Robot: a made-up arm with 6 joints.
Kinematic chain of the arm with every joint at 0, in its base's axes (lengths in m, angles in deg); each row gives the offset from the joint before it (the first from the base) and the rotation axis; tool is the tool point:
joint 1: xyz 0 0 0.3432 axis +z
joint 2: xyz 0 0 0 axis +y
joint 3: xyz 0 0 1.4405 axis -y
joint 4: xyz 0 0 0 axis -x
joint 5: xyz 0.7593 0 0 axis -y
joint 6: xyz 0 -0.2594 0 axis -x
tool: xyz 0 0 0
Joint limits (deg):
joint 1: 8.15..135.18
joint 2: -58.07..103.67
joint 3: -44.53..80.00
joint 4: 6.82..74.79
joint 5: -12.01..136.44
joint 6: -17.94..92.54
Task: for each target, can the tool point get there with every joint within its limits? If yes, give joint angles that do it. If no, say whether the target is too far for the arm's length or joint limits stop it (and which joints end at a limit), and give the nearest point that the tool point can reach.
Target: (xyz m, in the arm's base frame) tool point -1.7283 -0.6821 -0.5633
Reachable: no: joint limits stop it (at a limit: joint 1, joint 2, joint 3, joint 4) | nearest point -0.5807 0.6730 -0.6101 | short by 1.776 m
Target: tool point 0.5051 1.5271 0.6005
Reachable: yes | joints 79.64 52.30 -11.68 31.05 122.45 29.70
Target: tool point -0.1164 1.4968 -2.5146
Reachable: no: too far | nearest point -0.1111 1.4287 -0.7961 | short by 1.720 m
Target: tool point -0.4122 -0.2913 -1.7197
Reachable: no: joint limits stop it (at a limit: joint 1, joint 2, joint 4) | nearest point -0.6011 0.6933 -0.6331 | short by 1.478 m
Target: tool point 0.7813 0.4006 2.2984
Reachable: yes | joints 42.33 12.36 48.86 27.54 102.72 27.31
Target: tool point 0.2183 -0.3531 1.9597
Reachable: yes | joints 89.05 -39.95 -8.04 30.23 9.01 18.99
